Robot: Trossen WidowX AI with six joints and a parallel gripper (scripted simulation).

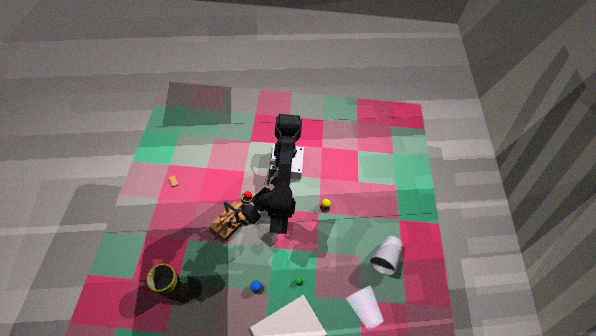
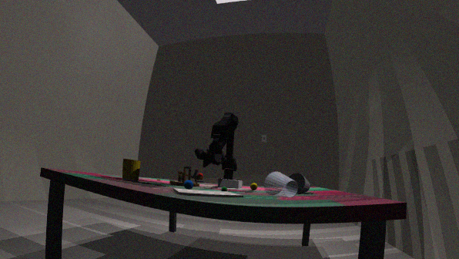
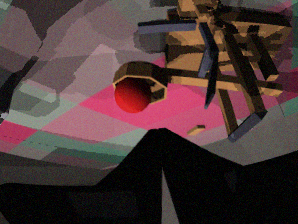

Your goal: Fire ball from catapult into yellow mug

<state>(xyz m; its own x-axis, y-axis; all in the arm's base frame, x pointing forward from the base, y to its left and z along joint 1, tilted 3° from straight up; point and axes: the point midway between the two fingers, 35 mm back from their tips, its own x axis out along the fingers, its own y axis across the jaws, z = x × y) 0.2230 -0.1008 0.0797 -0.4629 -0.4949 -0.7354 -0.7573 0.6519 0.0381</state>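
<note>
My gripper tip is 5 cm above the red ball, 4 cm past it and 3 cm to the left of it. Also, from my gripper tip: catapult: 6 cm to the right, 6 cm below, 2 cm ahead; then yellow ball: 28 cm to the left, 10 cm below, 2 cm behind; then blue ball: 30 cm ahead, 10 cm below, 1 cm to the left.
</note>
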